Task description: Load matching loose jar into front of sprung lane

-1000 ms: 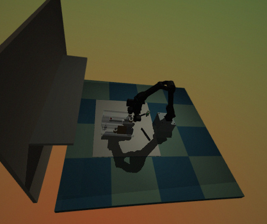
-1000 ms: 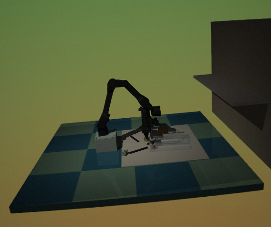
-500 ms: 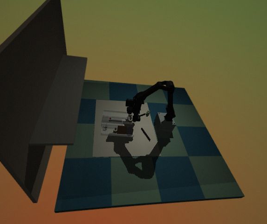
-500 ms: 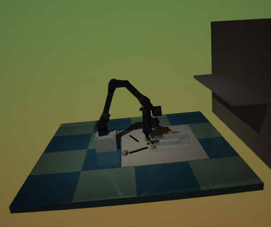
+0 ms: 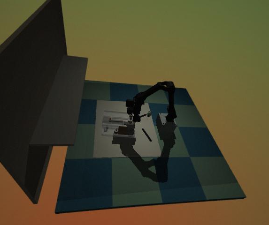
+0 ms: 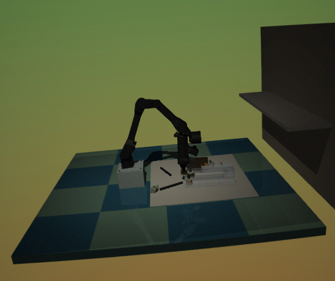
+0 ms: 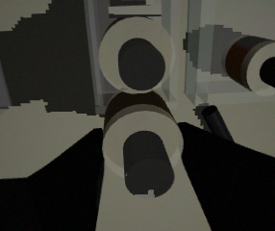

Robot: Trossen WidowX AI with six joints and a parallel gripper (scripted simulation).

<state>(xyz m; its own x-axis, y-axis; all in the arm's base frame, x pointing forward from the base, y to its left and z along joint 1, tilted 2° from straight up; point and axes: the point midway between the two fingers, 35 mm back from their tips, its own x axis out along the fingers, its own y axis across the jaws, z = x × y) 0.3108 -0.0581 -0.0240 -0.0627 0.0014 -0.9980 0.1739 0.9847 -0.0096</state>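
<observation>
Right now the clear lane rack is 17 cm ahead of my gripper tip and 4 cm below it. Also, from my gripper tip: wall shelf: 53 cm ahead, 3 cm to the right, 31 cm above; brown box: 13 cm ahead, 11 cm to the left, 2 cm below.
</observation>
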